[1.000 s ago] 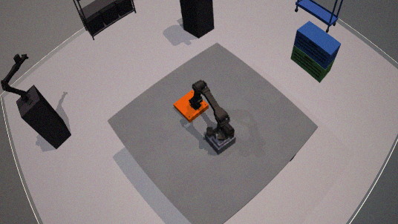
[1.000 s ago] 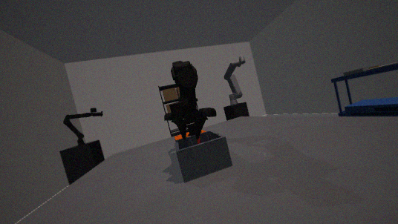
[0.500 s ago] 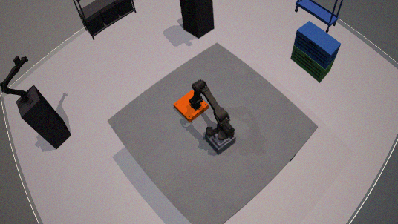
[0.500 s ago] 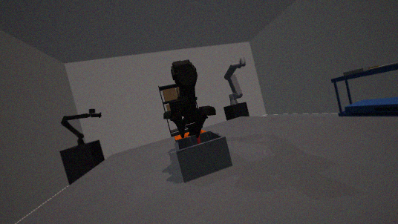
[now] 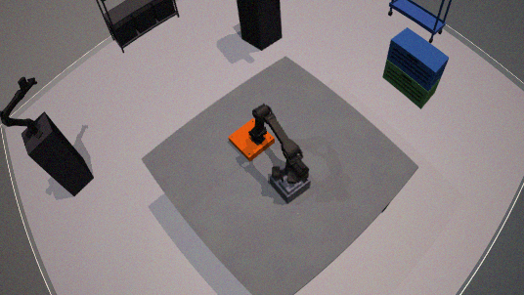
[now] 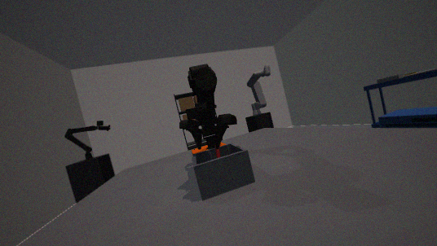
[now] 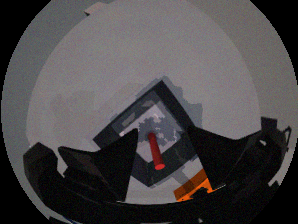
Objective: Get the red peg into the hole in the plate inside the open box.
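My gripper tip is 3 cm past the red peg, 3 cm to the right of it and 4 cm above it. Also, from my gripper tip: pale plate 2 cm behind, 3 cm to the left, 7 cm below; grey box 2 cm behind, 3 cm to the left, 9 cm below.
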